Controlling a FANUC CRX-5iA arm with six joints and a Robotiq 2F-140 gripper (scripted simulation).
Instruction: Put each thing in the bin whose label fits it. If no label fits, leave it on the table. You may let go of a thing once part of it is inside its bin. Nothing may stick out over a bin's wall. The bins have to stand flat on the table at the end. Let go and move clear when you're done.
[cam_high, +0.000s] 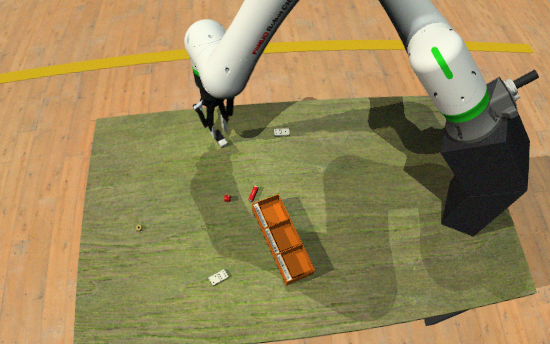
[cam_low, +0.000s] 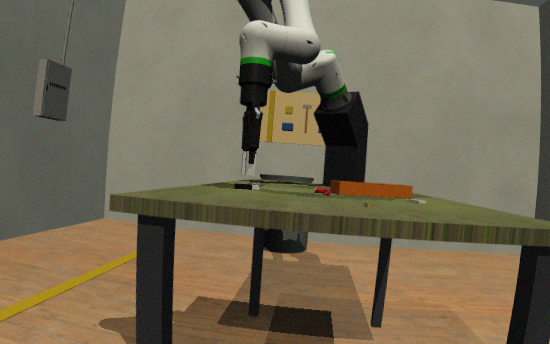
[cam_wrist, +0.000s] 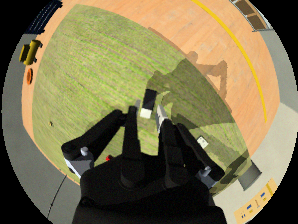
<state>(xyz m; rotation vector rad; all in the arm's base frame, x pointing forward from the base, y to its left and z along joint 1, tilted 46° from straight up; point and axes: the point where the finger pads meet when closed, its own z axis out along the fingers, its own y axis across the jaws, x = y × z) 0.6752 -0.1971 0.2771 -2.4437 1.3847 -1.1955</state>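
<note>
My gripper is now 1 cm to the right of the black-and-white block and 6 cm above it. Also, from my hand: red cylinder 8 cm behind, 22 cm to the left, 6 cm below; then small red cube 22 cm to the left, 6 cm below; then small brass ring 27 cm ahead, 29 cm to the left, 7 cm below.
</note>
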